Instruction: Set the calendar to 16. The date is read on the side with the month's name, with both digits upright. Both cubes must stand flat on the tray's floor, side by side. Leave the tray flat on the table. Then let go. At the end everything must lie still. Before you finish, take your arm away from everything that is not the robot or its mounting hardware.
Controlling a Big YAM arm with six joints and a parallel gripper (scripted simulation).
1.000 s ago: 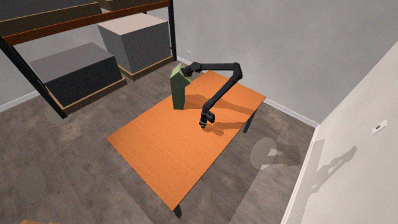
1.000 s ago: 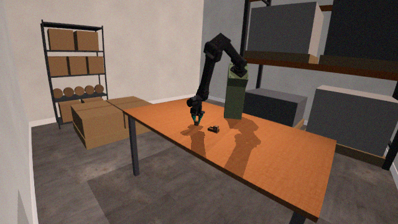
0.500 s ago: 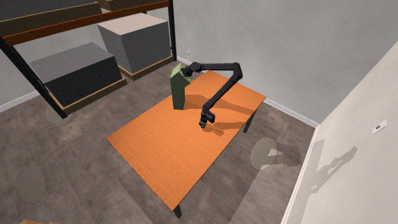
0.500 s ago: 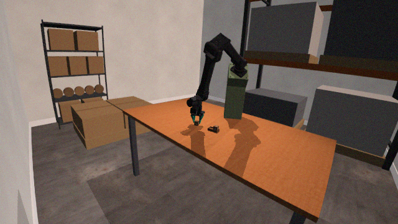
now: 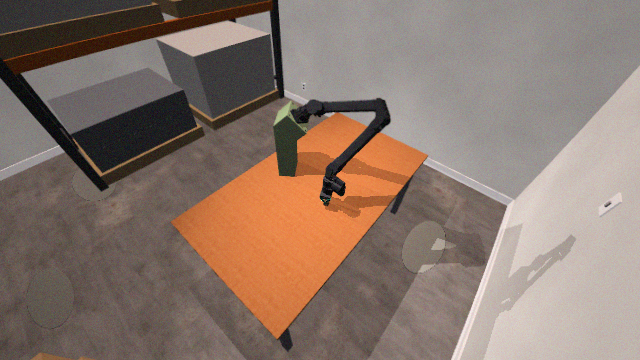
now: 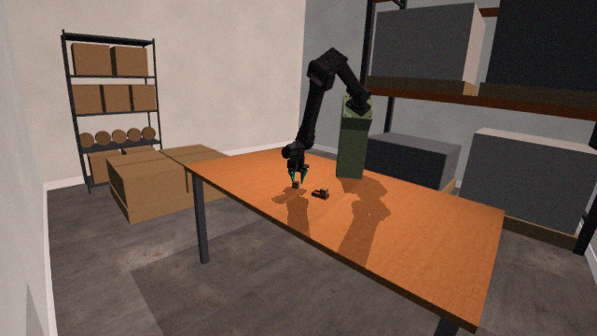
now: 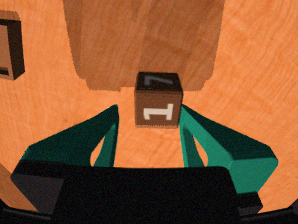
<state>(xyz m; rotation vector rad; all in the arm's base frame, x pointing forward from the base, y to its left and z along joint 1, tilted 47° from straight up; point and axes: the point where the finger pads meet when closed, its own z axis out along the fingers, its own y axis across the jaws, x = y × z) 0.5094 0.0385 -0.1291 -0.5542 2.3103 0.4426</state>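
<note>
My hand is 10 mm short of the brown calendar cube and 20 mm above it. Round my hand: dark calendar tray 40 mm behind, 140 mm to the left, 20 mm below.
</note>
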